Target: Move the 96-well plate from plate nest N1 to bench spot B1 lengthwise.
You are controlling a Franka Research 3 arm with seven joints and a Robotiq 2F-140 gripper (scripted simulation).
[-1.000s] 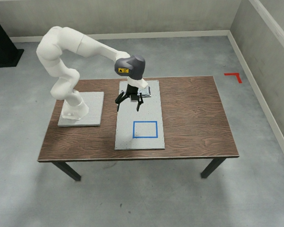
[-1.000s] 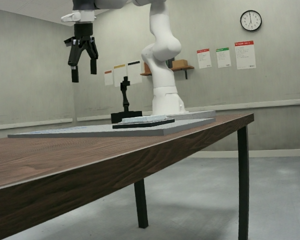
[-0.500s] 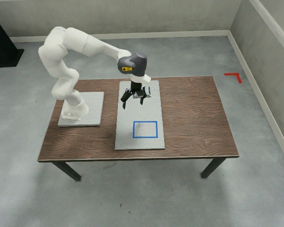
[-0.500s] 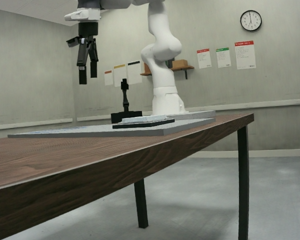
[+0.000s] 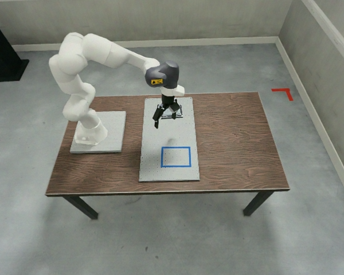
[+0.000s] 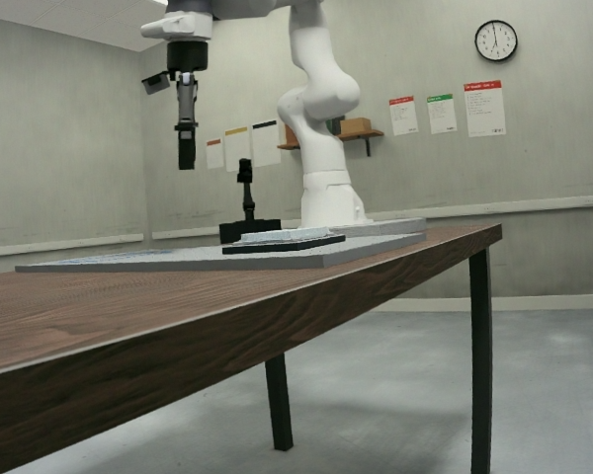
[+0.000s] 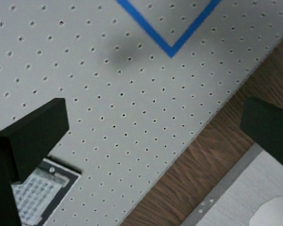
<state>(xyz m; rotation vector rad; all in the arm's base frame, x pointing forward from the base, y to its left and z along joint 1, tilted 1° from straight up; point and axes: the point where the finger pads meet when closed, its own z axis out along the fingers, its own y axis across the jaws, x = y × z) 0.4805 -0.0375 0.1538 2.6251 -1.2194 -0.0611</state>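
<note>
Now: the clear 96-well plate 22 cm to the left of my hand, 15 cm below it and 5 cm ahead of it. Also, from my hand: black plate nest 22 cm to the left, 16 cm below, 5 cm ahead.
</note>
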